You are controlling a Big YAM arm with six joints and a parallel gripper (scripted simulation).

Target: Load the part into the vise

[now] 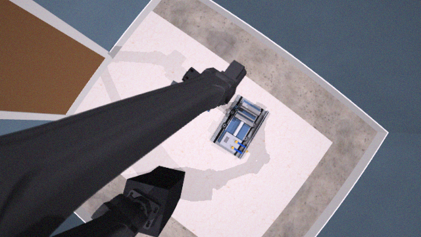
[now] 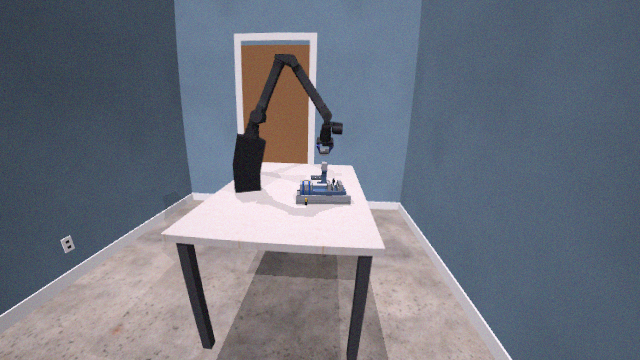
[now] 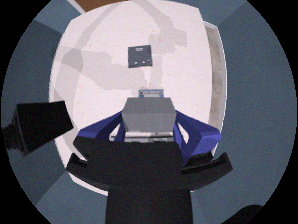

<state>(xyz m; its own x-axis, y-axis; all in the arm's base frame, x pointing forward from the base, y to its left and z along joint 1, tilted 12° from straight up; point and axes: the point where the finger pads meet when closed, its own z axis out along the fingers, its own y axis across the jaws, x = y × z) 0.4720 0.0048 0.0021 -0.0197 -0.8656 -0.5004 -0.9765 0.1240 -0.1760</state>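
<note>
My gripper is now 1 cm above the part. The rest, counted from my hand: dark square plate 2 cm behind, 19 cm to the left, 23 cm below.
</note>
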